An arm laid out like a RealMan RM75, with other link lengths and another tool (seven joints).
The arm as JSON. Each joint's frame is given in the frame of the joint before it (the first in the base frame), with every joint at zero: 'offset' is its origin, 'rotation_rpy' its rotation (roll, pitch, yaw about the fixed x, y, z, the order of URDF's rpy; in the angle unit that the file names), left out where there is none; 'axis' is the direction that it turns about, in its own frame. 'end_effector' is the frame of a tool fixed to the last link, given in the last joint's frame.
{
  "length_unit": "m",
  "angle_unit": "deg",
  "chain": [
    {
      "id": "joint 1",
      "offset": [
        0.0,
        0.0,
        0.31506
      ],
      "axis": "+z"
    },
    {
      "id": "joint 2",
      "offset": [
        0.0,
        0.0,
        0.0
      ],
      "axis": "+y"
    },
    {
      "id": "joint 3",
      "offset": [
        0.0,
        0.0,
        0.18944
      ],
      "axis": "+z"
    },
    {
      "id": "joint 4",
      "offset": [
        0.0,
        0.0,
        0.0
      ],
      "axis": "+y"
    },
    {
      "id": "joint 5",
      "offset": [
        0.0,
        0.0,
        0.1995
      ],
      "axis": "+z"
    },
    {
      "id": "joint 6",
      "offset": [
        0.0,
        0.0,
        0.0
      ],
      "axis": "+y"
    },
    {
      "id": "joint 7",
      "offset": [
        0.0,
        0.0,
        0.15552
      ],
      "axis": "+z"
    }
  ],
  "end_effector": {
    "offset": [
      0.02,
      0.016,
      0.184
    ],
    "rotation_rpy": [
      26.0,
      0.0,
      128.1
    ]
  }
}
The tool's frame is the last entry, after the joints.
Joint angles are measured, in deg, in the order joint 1, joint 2, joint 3, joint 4, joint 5, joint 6, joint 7. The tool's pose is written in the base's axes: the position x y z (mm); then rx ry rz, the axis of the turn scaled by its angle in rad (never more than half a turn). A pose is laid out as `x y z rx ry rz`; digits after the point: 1 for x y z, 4 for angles.
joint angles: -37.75 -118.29 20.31 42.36 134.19 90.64 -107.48
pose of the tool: -142.6 402.8 -19.7 -1.7266 1.4583 -0.2633
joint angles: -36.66 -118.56 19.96 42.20 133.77 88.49 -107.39
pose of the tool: -155.0 410.4 -17.2 -1.7275 1.4248 -0.2151
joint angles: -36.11 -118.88 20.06 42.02 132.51 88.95 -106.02
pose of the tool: -149.9 407.8 -17.0 -1.7038 1.4297 -0.2325
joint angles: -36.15 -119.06 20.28 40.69 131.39 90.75 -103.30
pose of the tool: -135.4 396.6 -22.4 -1.6714 1.4613 -0.2958
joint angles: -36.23 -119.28 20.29 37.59 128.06 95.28 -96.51
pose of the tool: -99.4 372.4 -25.0 -1.5586 1.5224 -0.4376
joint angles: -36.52 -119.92 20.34 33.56 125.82 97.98 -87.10
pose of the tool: -70.6 348.8 -31.2 -1.4165 1.6040 -0.5431
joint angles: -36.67 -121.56 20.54 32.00 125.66 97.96 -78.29
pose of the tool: -58.7 334.8 -43.6 -1.2975 1.7021 -0.5685
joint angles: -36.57 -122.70 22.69 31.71 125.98 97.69 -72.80
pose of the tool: -55.6 319.3 -58.6 -1.2336 1.7951 -0.5935
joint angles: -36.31 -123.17 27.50 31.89 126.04 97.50 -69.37
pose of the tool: -57.8 298.0 -76.3 -1.2011 1.8999 -0.6423
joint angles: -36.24 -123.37 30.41 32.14 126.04 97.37 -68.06
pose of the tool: -59.8 286.1 -85.5 -1.1879 1.9554 -0.6733
